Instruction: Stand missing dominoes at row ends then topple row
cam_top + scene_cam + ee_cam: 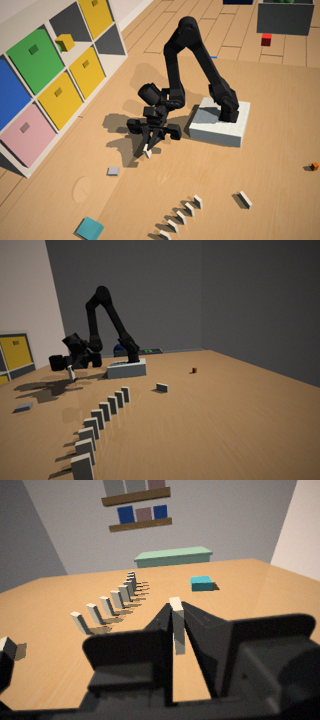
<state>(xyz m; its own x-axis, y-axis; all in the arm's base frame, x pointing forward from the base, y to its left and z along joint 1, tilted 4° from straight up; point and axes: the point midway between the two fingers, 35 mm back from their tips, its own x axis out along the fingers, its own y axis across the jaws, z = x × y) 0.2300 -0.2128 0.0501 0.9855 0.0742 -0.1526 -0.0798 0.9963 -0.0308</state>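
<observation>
The flat grey block is 60 mm ahead of my gripper tip, 130 mm to the right of it and 100 mm below it. Round my gripper tip: teal cube: 270 mm ahead, 90 mm to the right, 100 mm below; then orange cube: 140 mm behind, 520 mm to the left, 100 mm below.
</observation>
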